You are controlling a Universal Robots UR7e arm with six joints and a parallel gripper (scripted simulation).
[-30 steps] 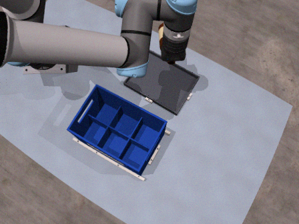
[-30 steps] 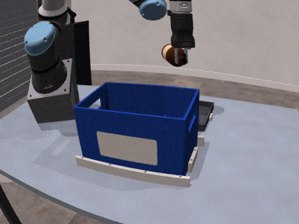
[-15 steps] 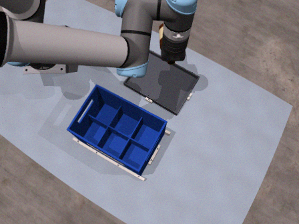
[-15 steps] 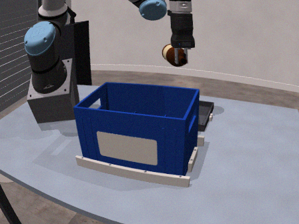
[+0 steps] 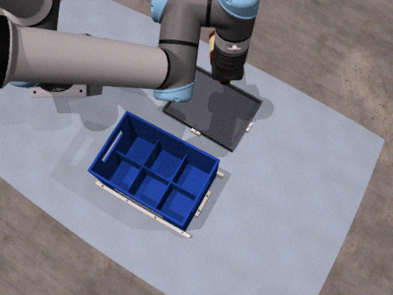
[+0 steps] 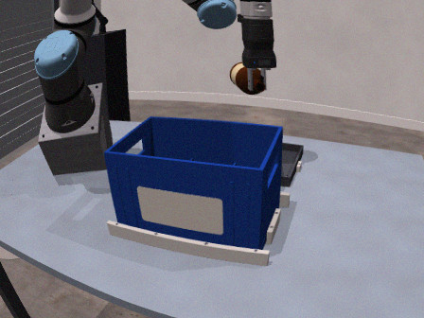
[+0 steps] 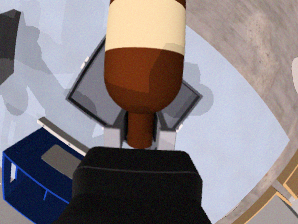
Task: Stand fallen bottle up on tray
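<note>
Right now my hand is 4 cm to the right of the bottle, 3 cm past it and 1 cm above it. Also, from my hand: dark tray: 19 cm below, 2 cm behind, 1 cm to the right; then blue crate: 30 cm to the right, 12 cm below, 2 cm behind.
</note>
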